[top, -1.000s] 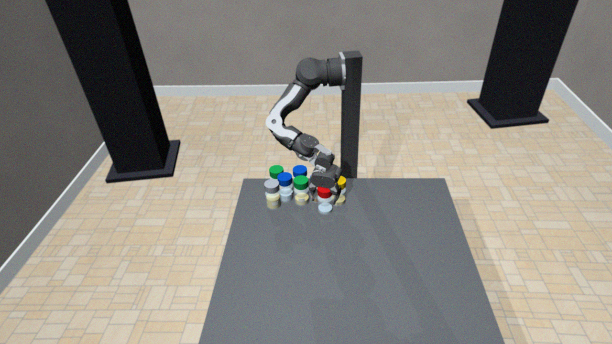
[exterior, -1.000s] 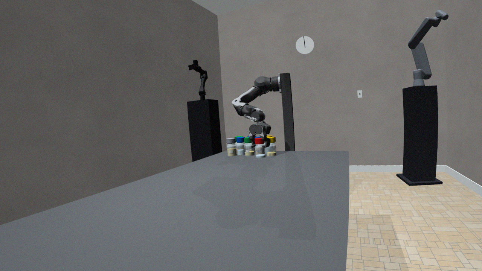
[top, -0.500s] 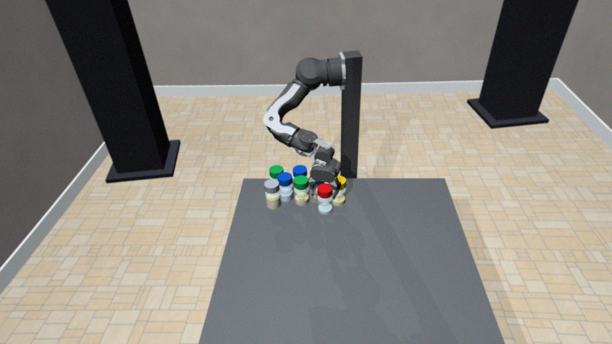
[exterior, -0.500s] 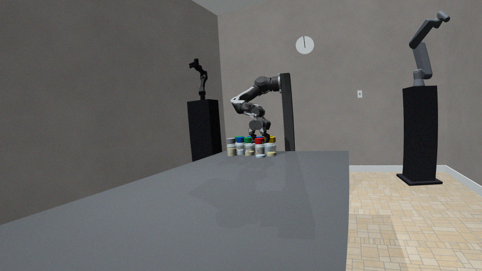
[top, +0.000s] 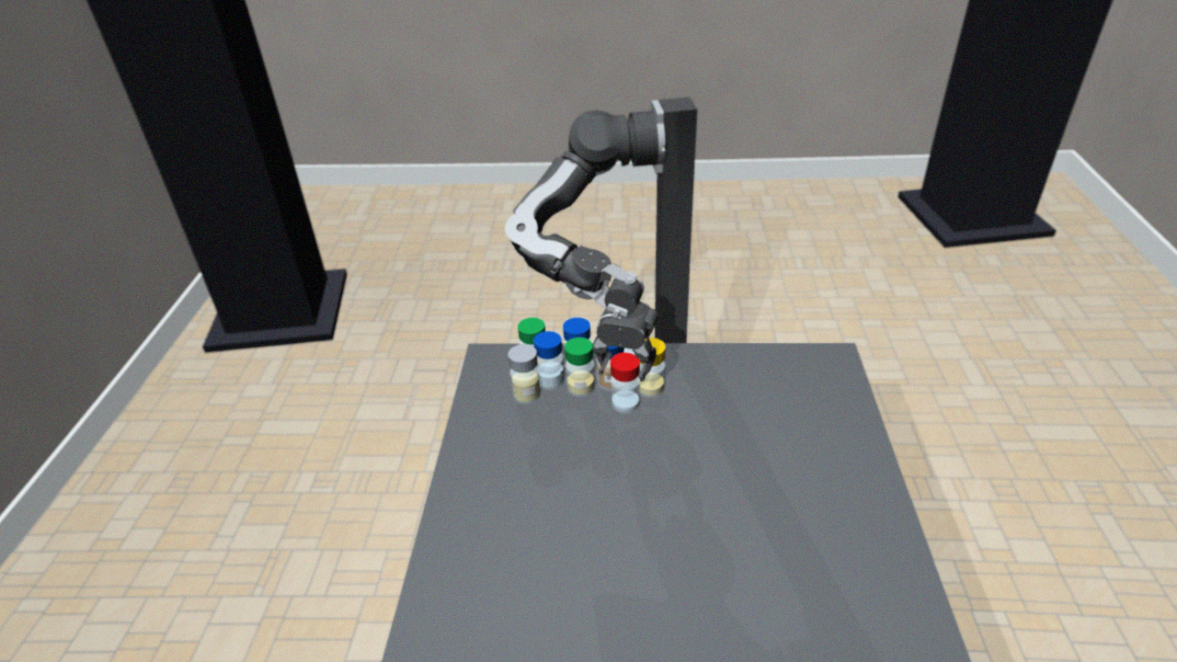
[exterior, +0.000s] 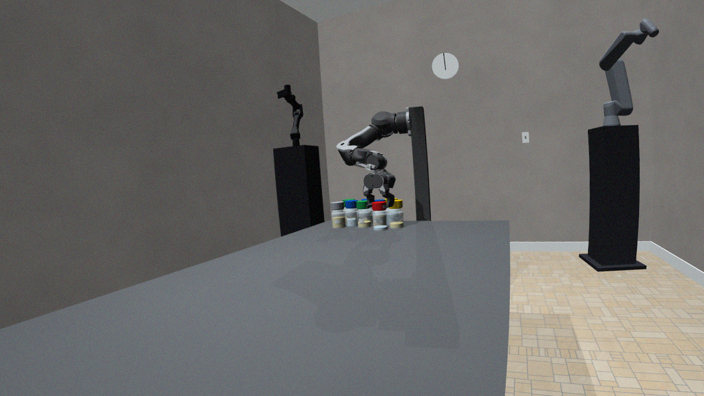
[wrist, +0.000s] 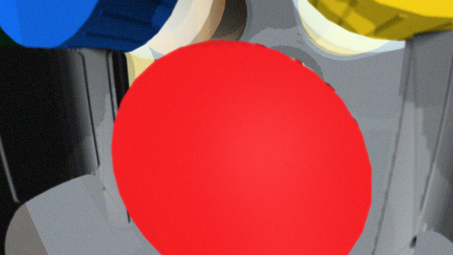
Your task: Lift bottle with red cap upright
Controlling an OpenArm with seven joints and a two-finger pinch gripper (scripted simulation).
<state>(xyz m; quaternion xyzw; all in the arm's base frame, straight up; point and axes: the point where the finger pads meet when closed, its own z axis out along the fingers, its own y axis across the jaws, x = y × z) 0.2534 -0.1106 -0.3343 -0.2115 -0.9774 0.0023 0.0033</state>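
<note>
The yellow-capped bottle lies 6 cm to the left of my hand, 4 cm below it and 4 cm behind it. The rest, counted from my hand: green-capped bottle 8 cm to the right, 6 cm behind, 4 cm below.
</note>
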